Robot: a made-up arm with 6 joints. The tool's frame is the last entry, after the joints. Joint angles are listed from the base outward.
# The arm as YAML. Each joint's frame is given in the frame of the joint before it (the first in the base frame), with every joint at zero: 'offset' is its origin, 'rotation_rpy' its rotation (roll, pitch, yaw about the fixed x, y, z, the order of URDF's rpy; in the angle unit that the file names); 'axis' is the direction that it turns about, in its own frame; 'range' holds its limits. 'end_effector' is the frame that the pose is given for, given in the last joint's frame.
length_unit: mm
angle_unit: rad
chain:
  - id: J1
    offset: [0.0, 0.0, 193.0]
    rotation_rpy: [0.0, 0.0, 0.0]
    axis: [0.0, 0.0, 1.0]
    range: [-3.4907, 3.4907]
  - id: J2
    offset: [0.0, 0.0, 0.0]
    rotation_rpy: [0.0, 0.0, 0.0]
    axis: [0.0, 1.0, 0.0]
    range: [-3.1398, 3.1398]
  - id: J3
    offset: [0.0, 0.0, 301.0]
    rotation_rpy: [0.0, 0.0, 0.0]
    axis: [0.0, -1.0, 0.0]
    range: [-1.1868, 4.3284]
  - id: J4
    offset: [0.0, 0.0, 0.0]
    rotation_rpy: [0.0, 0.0, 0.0]
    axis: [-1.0, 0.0, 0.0]
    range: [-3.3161, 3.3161]
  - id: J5
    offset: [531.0, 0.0, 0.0]
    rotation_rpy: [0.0, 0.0, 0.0]
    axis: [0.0, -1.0, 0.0]
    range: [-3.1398, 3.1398]
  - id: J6
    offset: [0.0, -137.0, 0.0]
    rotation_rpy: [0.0, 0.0, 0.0]
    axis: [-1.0, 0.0, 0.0]
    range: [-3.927, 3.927]
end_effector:
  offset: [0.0, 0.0, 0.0]
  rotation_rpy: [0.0, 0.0, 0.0]
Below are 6 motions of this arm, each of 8 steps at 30 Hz.
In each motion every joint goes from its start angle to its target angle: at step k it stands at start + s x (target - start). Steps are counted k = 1, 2, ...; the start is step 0. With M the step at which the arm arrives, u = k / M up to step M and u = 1 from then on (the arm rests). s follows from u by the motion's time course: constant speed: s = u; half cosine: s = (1 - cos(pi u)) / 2; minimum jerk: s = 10 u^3 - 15 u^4 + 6 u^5.
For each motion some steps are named. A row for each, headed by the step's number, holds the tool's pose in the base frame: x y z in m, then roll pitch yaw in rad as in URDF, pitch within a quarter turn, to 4 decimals.
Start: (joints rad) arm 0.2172 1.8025 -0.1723 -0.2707 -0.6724 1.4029
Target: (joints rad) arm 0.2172 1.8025 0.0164 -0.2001 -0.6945 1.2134
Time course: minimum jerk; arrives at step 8
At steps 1, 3, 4, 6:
1: 0.0793 -0.1177 -0.3508 1.8609 0.5071 -3.1154
3: 0.1046 -0.1128 -0.3628 1.8915 0.5482 -3.1083
4: 0.1271 -0.1084 -0.3721 1.9187 0.5840 -3.1019
6: 0.1675 -0.1003 -0.3860 1.9687 0.6477 -3.0900

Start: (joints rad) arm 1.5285 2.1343 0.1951 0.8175 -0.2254 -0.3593
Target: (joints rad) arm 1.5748 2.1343 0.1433 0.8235 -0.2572 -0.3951
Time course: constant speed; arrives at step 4
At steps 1, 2, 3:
1: 0.0981 0.1468 -0.4979 2.9779 1.0051 -1.2809
2: 0.0961 0.1412 -0.4965 2.9846 0.9862 -1.2677
3: 0.0943 0.1356 -0.4951 2.9912 0.9672 -1.2544

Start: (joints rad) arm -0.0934 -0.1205 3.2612 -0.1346 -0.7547 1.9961
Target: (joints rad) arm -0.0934 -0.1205 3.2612 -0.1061 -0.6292 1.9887
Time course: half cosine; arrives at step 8
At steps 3, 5, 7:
3: -0.5663 -0.0835 0.3822 1.2849 -0.4702 2.9557
5: -0.5660 -0.0837 0.3808 1.2731 -0.4235 2.9702
7: -0.5657 -0.0838 0.3798 1.2652 -0.3903 2.9796

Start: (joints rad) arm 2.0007 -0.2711 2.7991 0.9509 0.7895 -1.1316
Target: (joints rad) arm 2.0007 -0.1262 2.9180 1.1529 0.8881 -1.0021
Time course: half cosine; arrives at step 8
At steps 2, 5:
2: 0.3246 -0.5250 0.4111 -3.1122 0.3550 -1.8328
5: 0.3038 -0.5108 0.4160 3.0081 0.2938 -1.9174

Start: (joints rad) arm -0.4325 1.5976 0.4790 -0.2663 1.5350 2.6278
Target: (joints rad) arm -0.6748 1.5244 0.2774 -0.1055 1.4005 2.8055
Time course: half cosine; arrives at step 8
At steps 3, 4, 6, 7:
3: 0.3606 -0.3535 -0.3065 -2.5916 -0.3254 -0.7355
4: 0.3362 -0.3661 -0.3052 -2.6439 -0.2782 -0.7460
6: 0.2902 -0.3850 -0.3023 -2.7354 -0.1892 -0.7692
7: 0.2759 -0.3897 -0.3014 -2.7623 -0.1615 -0.7771

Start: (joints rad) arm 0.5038 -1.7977 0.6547 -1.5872 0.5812 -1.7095
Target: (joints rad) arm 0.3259 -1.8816 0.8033 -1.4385 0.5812 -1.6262
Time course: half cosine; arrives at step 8
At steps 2, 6, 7, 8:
2: -0.5591 -0.2903 0.5538 -0.2765 -0.5316 -1.9734
6: -0.6442 -0.2527 0.4748 -0.3024 -0.3474 -2.1705
7: -0.6563 -0.2451 0.4617 -0.3085 -0.3186 -2.1982
8: -0.6605 -0.2423 0.4570 -0.3107 -0.3084 -2.2077

